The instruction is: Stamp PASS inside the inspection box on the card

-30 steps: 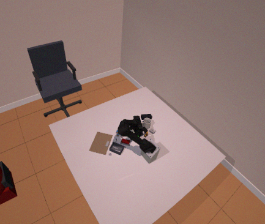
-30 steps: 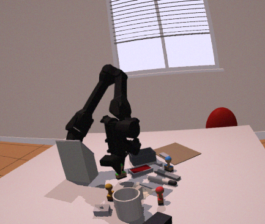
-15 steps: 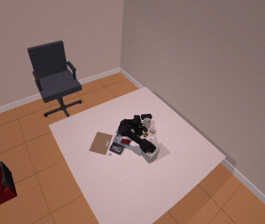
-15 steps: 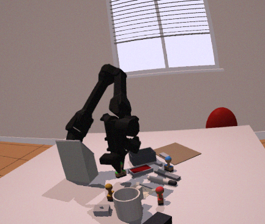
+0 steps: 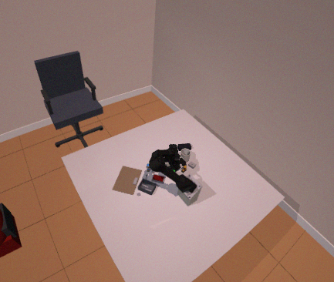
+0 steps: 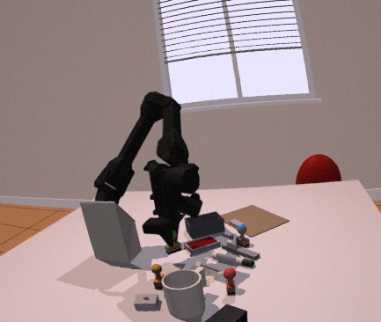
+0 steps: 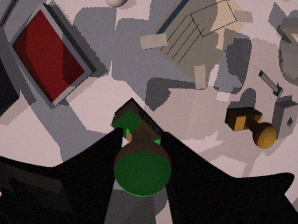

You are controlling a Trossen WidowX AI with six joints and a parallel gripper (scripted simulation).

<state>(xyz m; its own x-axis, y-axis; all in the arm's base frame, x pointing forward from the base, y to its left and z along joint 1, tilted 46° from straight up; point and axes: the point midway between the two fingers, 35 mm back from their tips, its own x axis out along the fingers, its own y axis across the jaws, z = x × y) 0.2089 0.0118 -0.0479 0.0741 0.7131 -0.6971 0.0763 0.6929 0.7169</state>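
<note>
My gripper tip is 50 mm short of the red ink pad, 90 mm to the right of it and 60 mm above it. The rest, counted from my gripper tip: card 80 mm ahead, 60 mm to the right, 60 mm below; green-knobbed stamp right at my gripper tip; orange-knobbed stamp 10 mm behind, 120 mm to the right, 40 mm below.
</note>
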